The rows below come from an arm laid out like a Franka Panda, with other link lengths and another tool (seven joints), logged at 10 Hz.
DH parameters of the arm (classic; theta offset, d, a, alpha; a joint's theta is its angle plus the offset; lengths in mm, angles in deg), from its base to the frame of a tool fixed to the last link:
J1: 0 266.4 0 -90
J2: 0 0 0 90
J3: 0 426.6 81.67 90
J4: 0 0 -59.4 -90
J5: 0 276.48 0 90
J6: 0 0 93.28 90
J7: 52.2 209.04 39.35 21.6
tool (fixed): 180 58.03 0 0
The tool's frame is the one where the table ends.
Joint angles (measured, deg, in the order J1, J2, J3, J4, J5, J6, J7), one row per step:
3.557, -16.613, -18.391, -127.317, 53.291, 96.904, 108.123
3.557, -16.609, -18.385, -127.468, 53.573, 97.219, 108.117
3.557, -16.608, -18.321, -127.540, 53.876, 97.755, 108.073
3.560, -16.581, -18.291, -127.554, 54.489, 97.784, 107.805
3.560, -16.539, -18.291, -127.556, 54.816, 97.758, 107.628
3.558, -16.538, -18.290, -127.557, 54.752, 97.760, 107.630
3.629, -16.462, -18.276, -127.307, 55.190, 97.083, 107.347
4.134, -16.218, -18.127, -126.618, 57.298, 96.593, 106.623
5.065, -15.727, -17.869, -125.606, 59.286, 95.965, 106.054
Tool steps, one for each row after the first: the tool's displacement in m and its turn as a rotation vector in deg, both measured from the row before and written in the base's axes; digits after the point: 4 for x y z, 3 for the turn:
0.0012, 0.0002, -0.0002, 0.160, -0.048, -0.332
0.0023, 0.0000, 0.0001, 0.047, -0.259, -0.449
0.0013, 0.0015, 0.0016, 0.506, -0.318, -0.079
0.0007, 0.0008, 0.0008, 0.284, -0.159, -0.010
-0.0001, -0.0002, -0.0002, -0.059, 0.015, 0.020
-0.0007, 0.0026, 0.0028, 0.577, -0.211, 0.590
0.0045, 0.0084, 0.0094, 1.819, -1.256, 0.572
0.0045, 0.0111, 0.0097, 1.677, -1.116, 1.170

